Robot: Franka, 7 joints.
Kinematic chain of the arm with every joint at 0, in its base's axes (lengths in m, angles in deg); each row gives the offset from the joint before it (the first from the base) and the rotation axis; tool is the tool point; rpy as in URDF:
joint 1: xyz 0 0 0.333 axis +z
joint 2: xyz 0 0 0 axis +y
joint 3: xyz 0 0 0.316 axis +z
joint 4: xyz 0.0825 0 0 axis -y
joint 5: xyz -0.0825 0 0.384 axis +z
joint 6: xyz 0 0 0 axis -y
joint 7: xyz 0.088 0 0 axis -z
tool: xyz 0 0 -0.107 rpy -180 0 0
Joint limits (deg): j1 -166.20..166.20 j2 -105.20..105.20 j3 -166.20..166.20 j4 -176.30..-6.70 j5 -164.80..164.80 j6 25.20..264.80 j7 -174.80..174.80
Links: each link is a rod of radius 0.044 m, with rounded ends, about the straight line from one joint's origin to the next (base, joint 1, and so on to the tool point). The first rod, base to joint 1, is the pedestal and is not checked.
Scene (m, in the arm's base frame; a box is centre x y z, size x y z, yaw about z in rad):
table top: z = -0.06
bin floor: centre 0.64 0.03 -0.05 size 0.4 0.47 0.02 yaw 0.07
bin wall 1: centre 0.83 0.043 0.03 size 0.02 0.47 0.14 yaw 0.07
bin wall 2: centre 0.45 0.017 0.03 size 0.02 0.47 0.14 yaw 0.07
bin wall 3: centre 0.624 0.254 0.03 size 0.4 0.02 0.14 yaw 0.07
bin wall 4: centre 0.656 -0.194 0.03 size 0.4 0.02 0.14 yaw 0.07
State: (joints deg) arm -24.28 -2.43 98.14 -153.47 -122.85 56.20 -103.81
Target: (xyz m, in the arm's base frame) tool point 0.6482 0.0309 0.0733
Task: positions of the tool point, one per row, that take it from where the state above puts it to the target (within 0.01 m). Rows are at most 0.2 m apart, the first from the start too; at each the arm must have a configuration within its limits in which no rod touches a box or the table.
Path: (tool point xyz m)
1: 0.3247 0.3500 0.3948
2: 0.4435 0.3069 0.3852
3: 0.5528 0.2302 0.3248
4: 0.6269 0.1330 0.2157
5: 0.6482 0.0309 0.0733

